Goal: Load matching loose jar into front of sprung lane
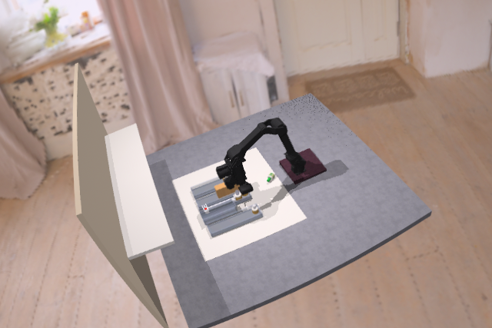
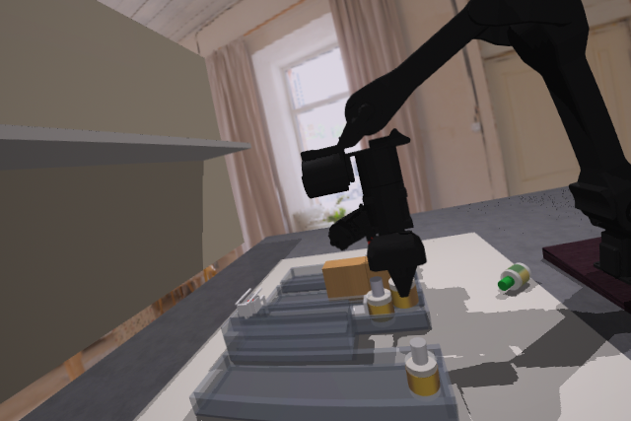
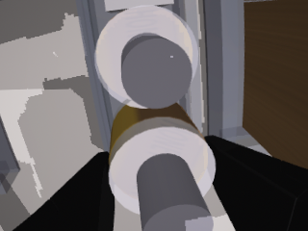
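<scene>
The grey lane is 14 cm ahead of my gripper tip, 3 cm below it and 1 cm to the left of it. The rest, counted from my gripper tip: pale pusher plate: 15 cm ahead, 2 cm to the left; red mark: 22 cm ahead, 2 cm to the left, 2 cm above; green-capped jar: 17 cm behind, 4 cm to the right, 4 cm below.
</scene>
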